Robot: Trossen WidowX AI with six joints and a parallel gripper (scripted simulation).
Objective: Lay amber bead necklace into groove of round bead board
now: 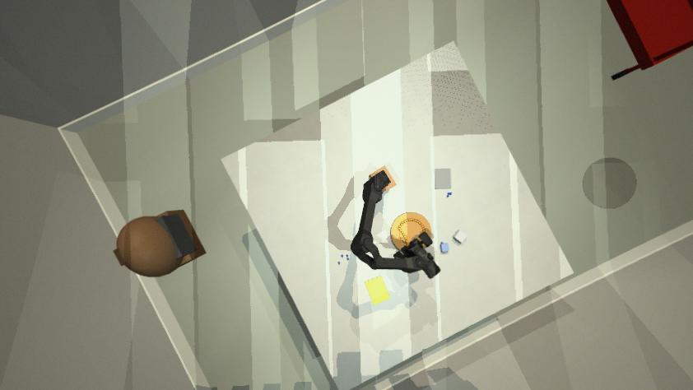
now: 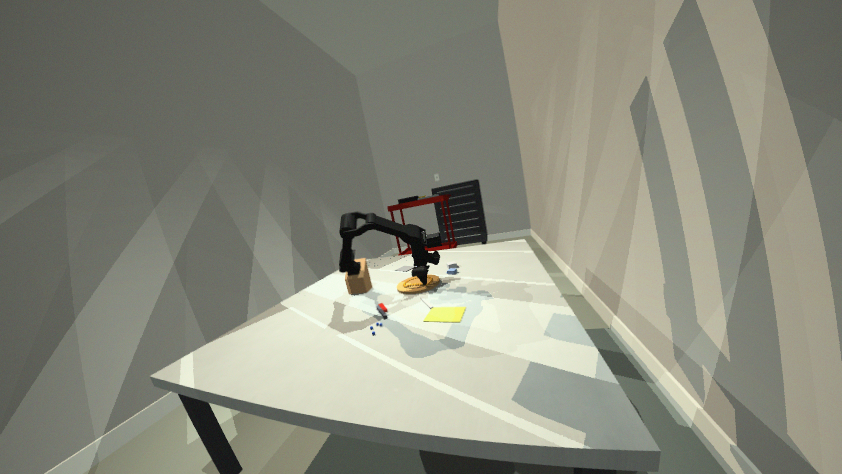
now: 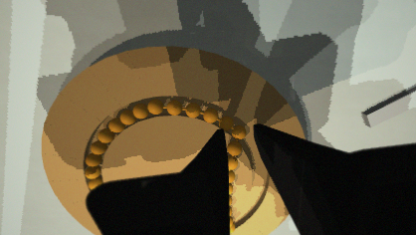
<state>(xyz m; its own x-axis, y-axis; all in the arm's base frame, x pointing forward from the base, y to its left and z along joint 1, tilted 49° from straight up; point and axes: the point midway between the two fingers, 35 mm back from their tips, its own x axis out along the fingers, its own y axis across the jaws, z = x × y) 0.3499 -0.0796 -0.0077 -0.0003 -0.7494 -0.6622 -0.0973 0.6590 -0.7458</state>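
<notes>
Right now the round bead board is 5 cm behind my gripper tip, 5 cm to the left of it and 1 cm below it. Also, from my gripper tip: light blue cube (10 cm ahead, 15 cm to the left, 1 cm below); then red-handled tool (13 cm behind, 19 cm to the right, 1 cm below); then white cube (10 cm ahead, 24 cm to the left).
</notes>
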